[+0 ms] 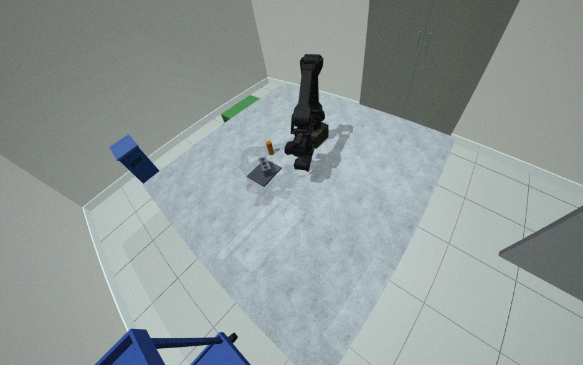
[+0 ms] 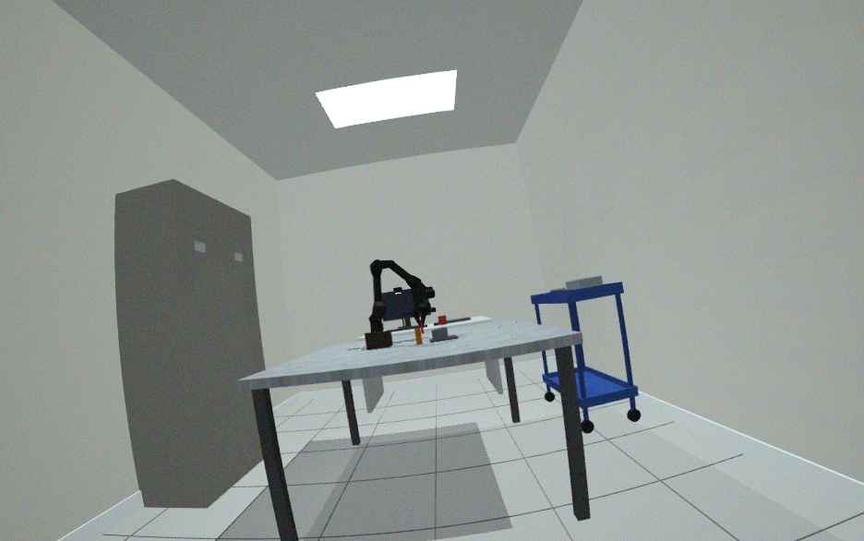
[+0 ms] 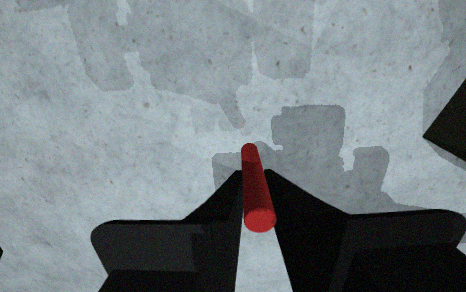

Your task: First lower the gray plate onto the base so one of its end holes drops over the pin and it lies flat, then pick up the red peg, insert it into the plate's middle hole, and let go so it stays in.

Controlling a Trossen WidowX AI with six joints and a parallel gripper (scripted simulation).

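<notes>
Right now the gray plate is 20 cm to the right of my gripper tip, 7 cm ahead of it and 3 cm below it. Round my gripper tip: orange cylinder (26 cm to the right, 5 cm behind, 3 cm below); then red peg (right at my gripper tip); then flat square base (19 cm to the right, 9 cm ahead, 6 cm below).
</notes>
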